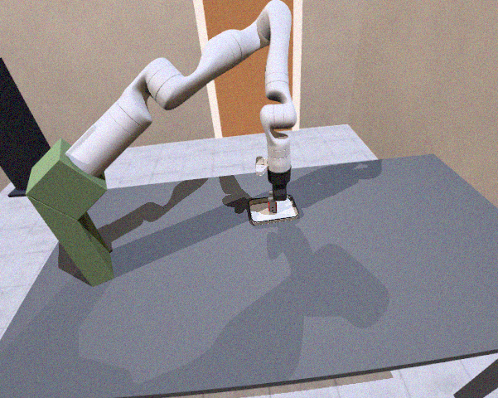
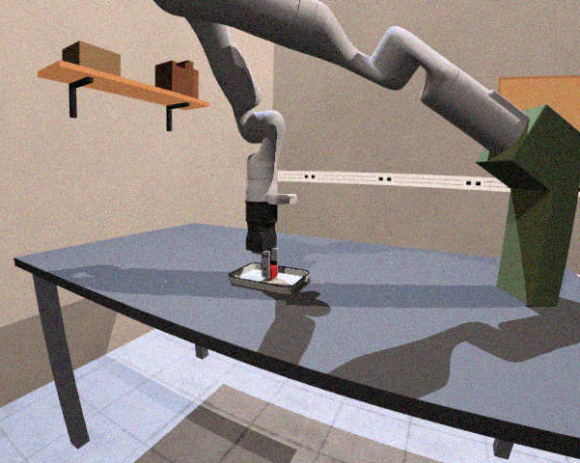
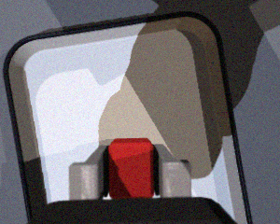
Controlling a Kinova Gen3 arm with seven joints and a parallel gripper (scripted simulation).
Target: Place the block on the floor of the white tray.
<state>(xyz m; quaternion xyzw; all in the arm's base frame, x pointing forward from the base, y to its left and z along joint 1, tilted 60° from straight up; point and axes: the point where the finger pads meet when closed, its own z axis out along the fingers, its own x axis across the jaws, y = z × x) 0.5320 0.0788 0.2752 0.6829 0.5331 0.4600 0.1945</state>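
Now: hand 1 cm above the red block. The rest, counted from my hand: white tray 2 cm below.
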